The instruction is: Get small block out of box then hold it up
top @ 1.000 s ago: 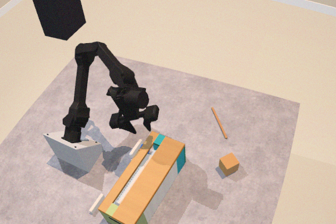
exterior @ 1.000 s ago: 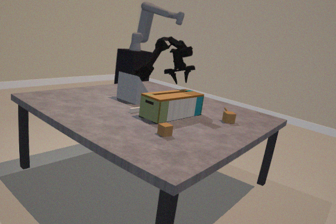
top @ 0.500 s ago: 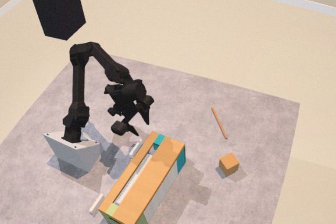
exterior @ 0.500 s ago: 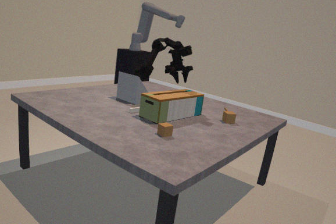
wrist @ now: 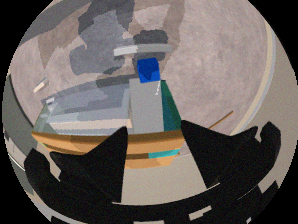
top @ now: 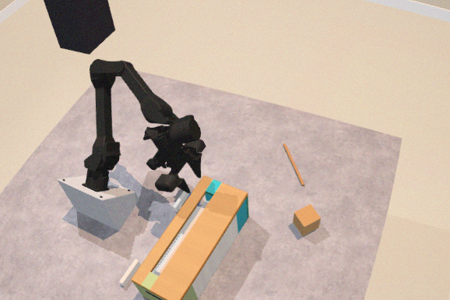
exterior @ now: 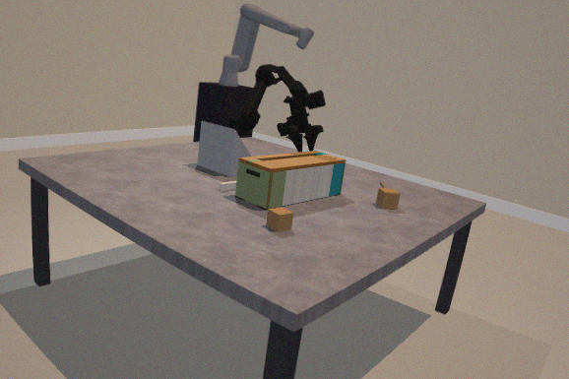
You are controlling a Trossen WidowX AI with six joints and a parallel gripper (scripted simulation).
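My gripper tip is 10 cm above the small blue block and 2 cm past it. Also, from my gripper tip: thin orange stick (27 cm to the left, 21 cm ahead, 11 cm below); then orange cube (33 cm ahead, 9 cm below, 6 cm to the left); then box (16 cm to the right, 6 cm below, 4 cm ahead).
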